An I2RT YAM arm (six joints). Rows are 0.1 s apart.
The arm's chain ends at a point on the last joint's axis. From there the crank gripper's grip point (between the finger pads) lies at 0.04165 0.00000 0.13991 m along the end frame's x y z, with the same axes.
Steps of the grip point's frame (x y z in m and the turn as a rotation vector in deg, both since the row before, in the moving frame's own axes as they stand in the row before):
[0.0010, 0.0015, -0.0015, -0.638, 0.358, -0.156]
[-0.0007, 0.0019, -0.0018, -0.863, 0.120, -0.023]
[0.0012, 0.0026, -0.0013, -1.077, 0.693, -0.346]
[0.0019, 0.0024, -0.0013, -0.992, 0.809, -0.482]
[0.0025, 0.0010, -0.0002, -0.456, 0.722, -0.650]
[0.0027, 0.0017, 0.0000, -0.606, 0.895, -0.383]
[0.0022, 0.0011, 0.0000, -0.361, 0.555, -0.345]
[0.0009, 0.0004, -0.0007, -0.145, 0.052, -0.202]
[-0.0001, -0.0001, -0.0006, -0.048, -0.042, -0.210]
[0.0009, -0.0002, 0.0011, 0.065, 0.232, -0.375]
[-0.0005, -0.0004, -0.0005, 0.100, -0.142, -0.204]
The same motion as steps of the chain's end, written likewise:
[0.0001, 0.0001, -0.0012, -0.638, 0.358, -0.156]
[-0.0010, -0.0002, -0.0017, -0.863, 0.120, -0.023]
[-0.0005, 0.0002, -0.0008, -1.077, 0.693, -0.346]
[-0.0001, 0.0003, -0.0007, -0.992, 0.809, -0.482]
[0.0007, 0.0004, 0.0003, -0.456, 0.722, -0.650]
[0.0005, 0.0005, 0.0007, -0.606, 0.895, -0.383]
[0.0008, 0.0005, 0.0004, -0.361, 0.555, -0.345]
[0.0008, 0.0002, -0.0007, -0.145, 0.052, -0.202]
[0.0000, -0.0001, -0.0006, -0.048, -0.042, -0.210]
[0.0003, 0.0002, 0.0013, 0.065, 0.232, -0.375]
[-0.0002, 0.0000, -0.0006, 0.100, -0.142, -0.204]

